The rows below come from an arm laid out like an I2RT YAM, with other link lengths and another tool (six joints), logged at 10 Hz.
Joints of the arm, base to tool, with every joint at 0 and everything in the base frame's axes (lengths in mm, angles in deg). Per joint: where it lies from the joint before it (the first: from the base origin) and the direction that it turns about. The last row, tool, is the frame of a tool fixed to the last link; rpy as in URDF.
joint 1: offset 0.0 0.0 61.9 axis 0 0 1
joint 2: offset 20.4 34.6 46.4 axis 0 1 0
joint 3: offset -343.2 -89.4 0.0 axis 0 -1 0
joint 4: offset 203.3 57.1 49.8 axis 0 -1 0
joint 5: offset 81.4 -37.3 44.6 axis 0 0 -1
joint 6: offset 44.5 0.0 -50.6 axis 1 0 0
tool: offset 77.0 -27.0 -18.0 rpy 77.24 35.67 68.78
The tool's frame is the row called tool.
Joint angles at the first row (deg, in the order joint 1, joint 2, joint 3, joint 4, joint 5, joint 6):
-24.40 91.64 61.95 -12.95 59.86 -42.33
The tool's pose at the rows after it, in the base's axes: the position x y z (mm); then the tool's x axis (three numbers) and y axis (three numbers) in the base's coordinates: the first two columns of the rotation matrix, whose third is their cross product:
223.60 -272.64 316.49 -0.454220 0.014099 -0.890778 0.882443 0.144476 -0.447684
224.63 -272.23 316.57 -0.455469 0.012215 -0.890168 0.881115 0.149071 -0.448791
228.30 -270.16 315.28 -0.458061 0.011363 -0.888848 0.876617 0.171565 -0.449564
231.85 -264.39 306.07 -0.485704 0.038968 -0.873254 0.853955 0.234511 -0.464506
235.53 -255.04 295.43 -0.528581 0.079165 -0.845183 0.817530 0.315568 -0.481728
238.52 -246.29 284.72 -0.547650 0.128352 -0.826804 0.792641 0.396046 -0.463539
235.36 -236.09 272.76 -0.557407 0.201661 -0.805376 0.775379 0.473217 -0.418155
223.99 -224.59 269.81 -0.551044 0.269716 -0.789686 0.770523 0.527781 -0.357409
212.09 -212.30 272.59 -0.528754 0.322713 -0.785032 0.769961 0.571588 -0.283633
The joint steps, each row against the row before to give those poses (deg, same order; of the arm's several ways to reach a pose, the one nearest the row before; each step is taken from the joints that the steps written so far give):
0.04 0.00 0.00 0.59 -0.03 -0.52
0.13 0.00 0.00 0.11 -0.11 -0.22
0.53 -0.01 0.00 -0.17 -0.78 -0.22
0.89 0.01 0.09 -3.66 -2.69 0.88
1.36 0.04 0.83 -6.09 -3.45 1.44
0.94 -0.02 0.83 -5.10 -4.62 1.94
0.39 -0.62 0.48 -5.50 -5.90 2.67
-0.02 -2.33 0.31 -5.25 -5.51 2.19
0.00 -3.22 0.22 -3.93 -5.18 1.51

